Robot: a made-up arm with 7 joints. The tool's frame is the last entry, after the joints. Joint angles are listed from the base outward. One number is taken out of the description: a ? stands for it. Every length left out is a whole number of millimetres.
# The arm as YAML. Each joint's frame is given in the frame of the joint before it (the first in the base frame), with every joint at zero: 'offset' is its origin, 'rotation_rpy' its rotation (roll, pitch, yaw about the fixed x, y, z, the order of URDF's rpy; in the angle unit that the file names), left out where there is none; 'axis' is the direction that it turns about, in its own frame. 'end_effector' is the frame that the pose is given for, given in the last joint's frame.
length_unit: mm
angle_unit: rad
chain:
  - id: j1
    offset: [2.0, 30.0, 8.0]
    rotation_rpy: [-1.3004, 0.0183, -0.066]
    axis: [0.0, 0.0, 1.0]
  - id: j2
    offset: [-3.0, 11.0, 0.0]
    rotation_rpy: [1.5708, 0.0, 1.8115]
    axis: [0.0, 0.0, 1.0]
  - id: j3
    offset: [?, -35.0, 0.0]
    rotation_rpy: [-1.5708, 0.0, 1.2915]
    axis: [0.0, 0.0, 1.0]
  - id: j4
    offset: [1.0, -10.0, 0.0]
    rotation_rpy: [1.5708, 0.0, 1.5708]
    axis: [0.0, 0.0, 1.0]
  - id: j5
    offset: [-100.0, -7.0, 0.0]
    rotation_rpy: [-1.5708, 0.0, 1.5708]
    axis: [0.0, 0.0, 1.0]
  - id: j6
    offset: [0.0, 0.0, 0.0]
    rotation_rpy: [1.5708, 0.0, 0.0]
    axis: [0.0, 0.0, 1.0]
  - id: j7
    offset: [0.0, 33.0, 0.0]
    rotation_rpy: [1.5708, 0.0, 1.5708]
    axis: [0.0, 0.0, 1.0]
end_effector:
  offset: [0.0, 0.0, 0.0]
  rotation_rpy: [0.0, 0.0, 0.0]
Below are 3 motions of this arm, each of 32 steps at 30 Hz.
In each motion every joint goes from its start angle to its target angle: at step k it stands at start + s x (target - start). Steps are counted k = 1, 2, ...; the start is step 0. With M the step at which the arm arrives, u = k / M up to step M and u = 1 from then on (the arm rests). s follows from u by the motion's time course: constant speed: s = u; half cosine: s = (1 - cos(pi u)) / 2; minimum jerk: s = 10 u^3 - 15 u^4 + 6 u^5.
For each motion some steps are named. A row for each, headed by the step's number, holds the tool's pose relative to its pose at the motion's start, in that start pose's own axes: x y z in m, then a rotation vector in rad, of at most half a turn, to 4 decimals.
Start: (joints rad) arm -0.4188 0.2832 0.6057 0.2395 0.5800 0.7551 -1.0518
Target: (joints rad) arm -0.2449 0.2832 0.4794 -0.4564 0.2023 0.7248 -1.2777
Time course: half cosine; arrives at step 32
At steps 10, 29, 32:
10: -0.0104 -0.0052 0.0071 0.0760 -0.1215 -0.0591
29: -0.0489 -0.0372 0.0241 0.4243 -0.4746 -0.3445
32: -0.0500 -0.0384 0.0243 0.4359 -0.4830 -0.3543

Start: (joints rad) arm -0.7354 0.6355 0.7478 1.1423 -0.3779 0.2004 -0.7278
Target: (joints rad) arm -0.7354 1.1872 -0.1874 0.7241 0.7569 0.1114 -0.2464
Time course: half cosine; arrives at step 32
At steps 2, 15, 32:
2: -0.0001 0.0000 0.0017 0.0208 0.0080 0.0058
15: -0.0045 -0.0140 0.0678 1.0052 0.2790 0.3112
32: -0.0091 -0.0461 0.1080 2.2771 0.4068 0.5899

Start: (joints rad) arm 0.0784 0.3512 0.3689 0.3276 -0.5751 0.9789 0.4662
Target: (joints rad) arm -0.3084 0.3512 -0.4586 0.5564 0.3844 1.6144 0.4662
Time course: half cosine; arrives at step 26
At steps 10, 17, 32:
10: -0.0007 -0.0299 -0.0001 0.4718 0.0543 0.2118
17: -0.0092 -0.0551 0.0062 0.9552 -0.0107 0.6459
32: -0.0198 -0.0680 0.0145 1.1491 -0.1351 1.0193

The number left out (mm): 145.0
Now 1 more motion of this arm.
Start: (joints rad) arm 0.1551 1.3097 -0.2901 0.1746 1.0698 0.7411 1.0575
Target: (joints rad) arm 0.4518 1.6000 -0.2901 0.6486 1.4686 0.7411 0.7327
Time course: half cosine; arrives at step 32
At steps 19, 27, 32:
19: -0.0250 -0.0149 -0.0497 0.4160 -0.4940 -0.2273
27: -0.0287 -0.0177 -0.0747 0.6218 -0.7107 -0.3057
32: -0.0288 -0.0180 -0.0797 0.6641 -0.7529 -0.3190

